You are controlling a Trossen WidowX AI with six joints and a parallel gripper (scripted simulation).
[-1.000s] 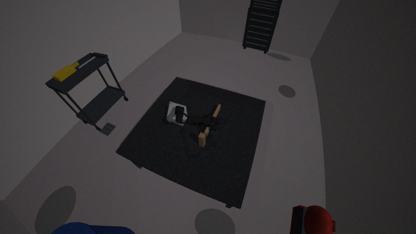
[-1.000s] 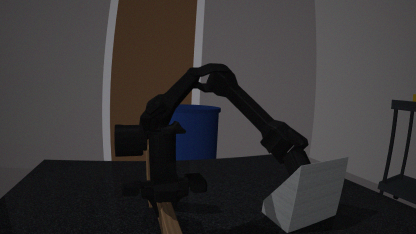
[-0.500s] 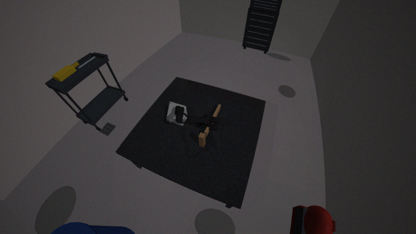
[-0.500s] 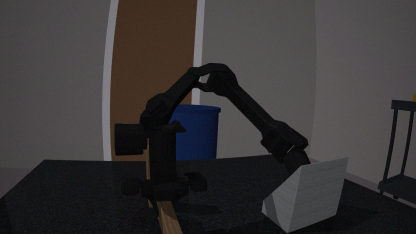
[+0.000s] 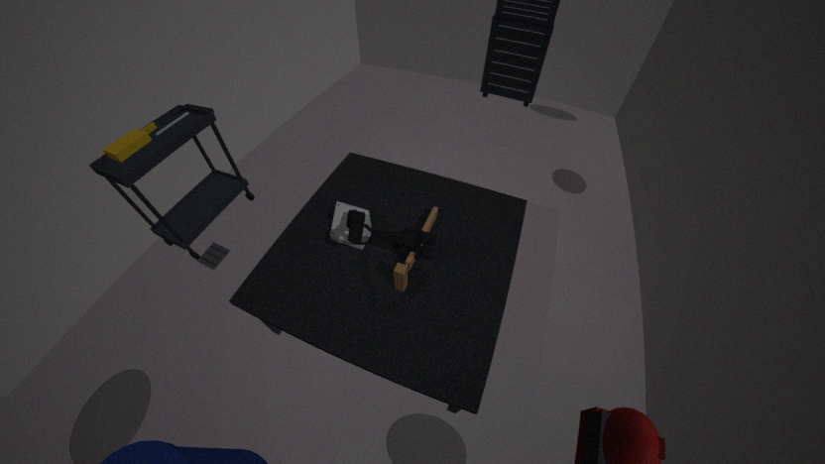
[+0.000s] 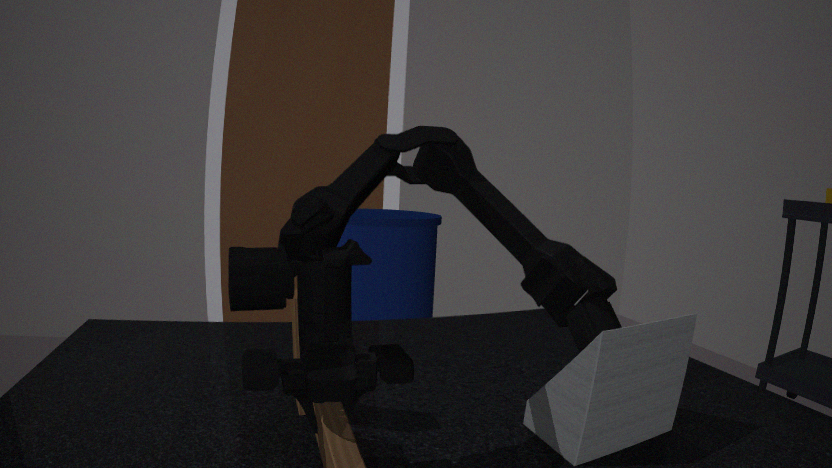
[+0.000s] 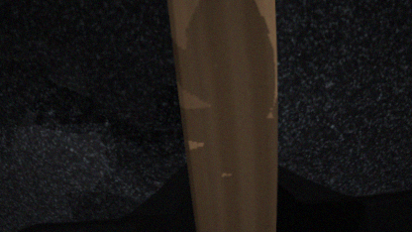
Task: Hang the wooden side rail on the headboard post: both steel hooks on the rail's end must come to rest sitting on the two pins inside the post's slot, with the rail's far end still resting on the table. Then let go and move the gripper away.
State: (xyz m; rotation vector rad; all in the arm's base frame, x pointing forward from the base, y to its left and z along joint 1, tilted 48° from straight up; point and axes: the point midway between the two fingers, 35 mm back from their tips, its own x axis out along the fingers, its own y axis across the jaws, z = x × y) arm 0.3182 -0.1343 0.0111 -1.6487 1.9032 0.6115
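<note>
My gripper tip is now 15 cm to the left of the wooden headboard post, 4 cm below it and 2 cm past it.
</note>
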